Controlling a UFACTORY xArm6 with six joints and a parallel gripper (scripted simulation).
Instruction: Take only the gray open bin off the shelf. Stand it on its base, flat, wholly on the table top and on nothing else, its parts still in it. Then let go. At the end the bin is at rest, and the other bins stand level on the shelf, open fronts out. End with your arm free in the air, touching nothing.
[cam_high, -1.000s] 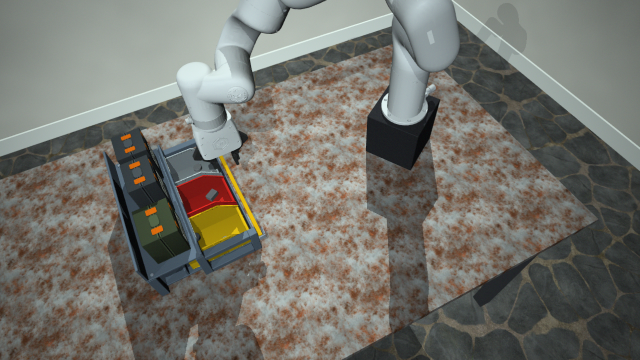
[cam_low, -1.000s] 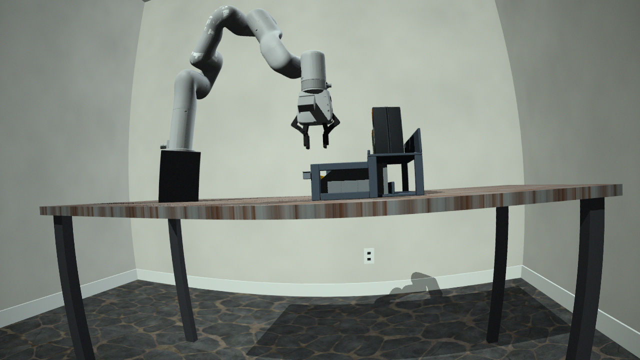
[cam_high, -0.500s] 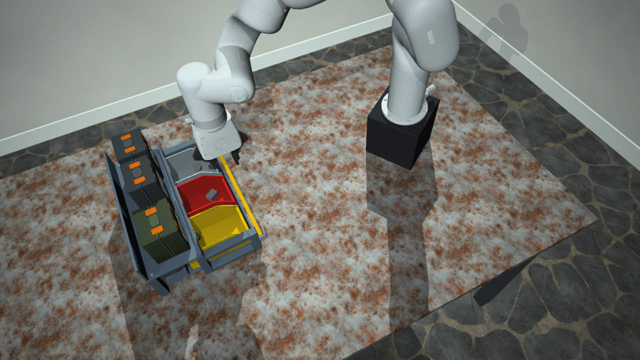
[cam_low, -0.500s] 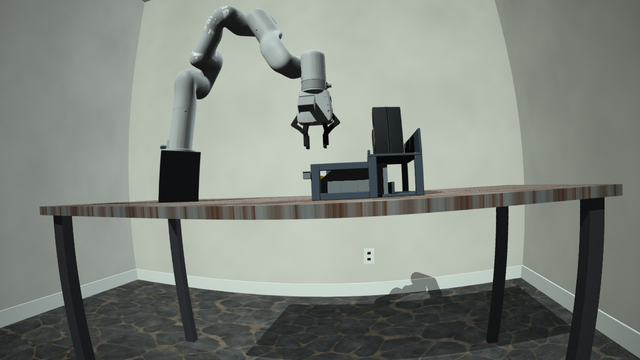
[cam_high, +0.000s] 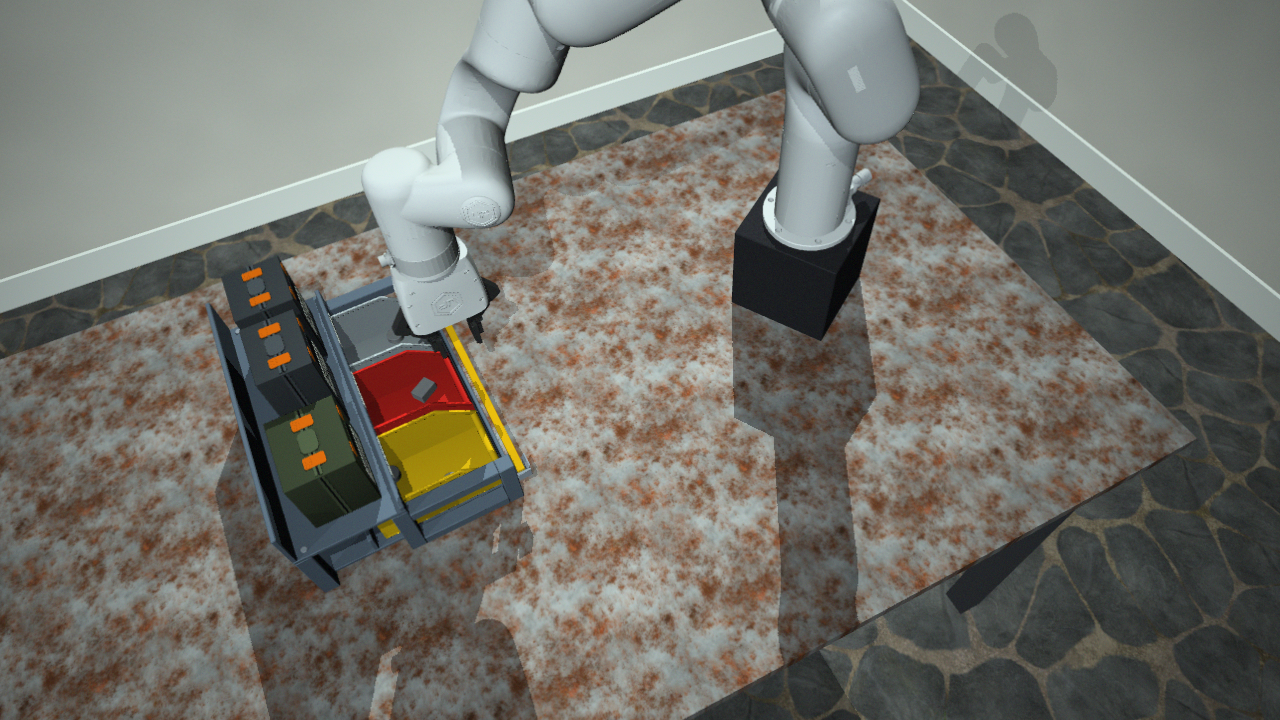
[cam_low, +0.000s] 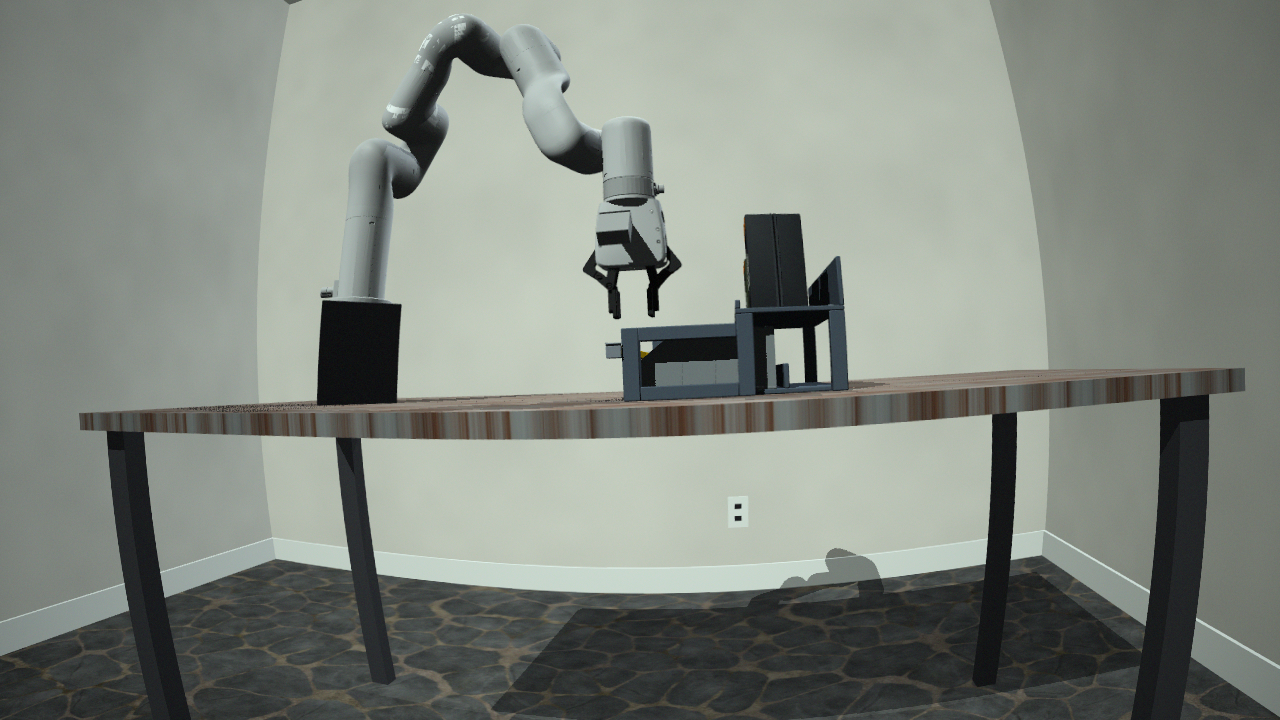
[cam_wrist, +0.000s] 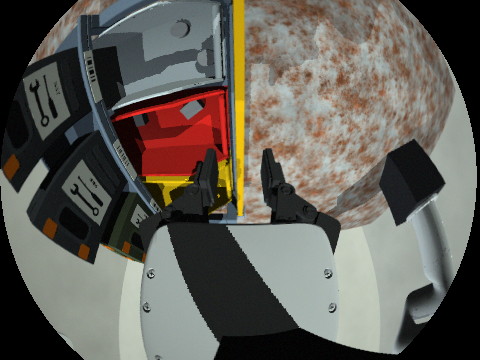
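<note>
Right now the yellow strip is 7 cm below my hand. The rest, counted from my hand: yellow bin 12 cm ahead, 10 cm to the left, 9 cm below; then gray open bin 9 cm ahead, 12 cm to the right, 9 cm below; then red bin 10 cm ahead, 1 cm to the right, 9 cm below.
</note>
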